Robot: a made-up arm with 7 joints. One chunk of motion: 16 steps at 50 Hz.
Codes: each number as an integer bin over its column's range. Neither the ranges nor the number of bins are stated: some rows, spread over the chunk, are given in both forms.
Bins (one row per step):
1: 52 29 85 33 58 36 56
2: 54 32 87 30 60 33 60
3: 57 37 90 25 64 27 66
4: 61 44 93 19 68 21 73
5: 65 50 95 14 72 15 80
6: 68 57 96 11 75 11 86
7: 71 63 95 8 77 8 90
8: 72 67 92 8 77 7 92
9: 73 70 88 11 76 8 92
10: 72 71 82 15 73 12 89
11: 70 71 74 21 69 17 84
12: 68 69 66 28 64 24 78
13: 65 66 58 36 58 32 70
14: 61 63 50 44 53 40 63
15: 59 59 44 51 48 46 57
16: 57 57 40 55 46 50 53
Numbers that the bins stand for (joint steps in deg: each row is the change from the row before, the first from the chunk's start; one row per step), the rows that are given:
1: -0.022 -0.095 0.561 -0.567 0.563 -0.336 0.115
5: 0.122 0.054 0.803 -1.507 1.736 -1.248 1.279
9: 0.211 0.195 0.633 -1.656 2.072 -1.553 1.861
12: 0.156 0.188 0.100 -0.814 1.066 -0.858 1.182
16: 0.033 0.103 -0.530 0.522 -0.443 0.272 -0.030
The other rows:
2: 0.000 -0.074 0.609 -0.715 0.730 -0.467 0.309
3: 0.033 -0.038 0.682 -0.963 1.066 -0.727 0.600
4: 0.078 0.011 0.755 -1.260 1.401 -0.988 0.939
6: 0.156 0.103 0.827 -1.656 1.988 -1.422 1.570
7: 0.189 0.145 0.803 -1.804 2.156 -1.553 1.764
8: 0.200 0.174 0.730 -1.804 2.156 -1.596 1.861
10: 0.200 0.202 0.488 -1.458 1.820 -1.379 1.715
11: 0.178 0.202 0.294 -1.161 1.485 -1.162 1.473
13: 0.122 0.167 -0.094 -0.418 0.563 -0.510 0.794
14: 0.078 0.145 -0.288 -0.022 0.143 -0.163 0.455
15: 0.056 0.117 -0.433 0.324 -0.276 0.098 0.164

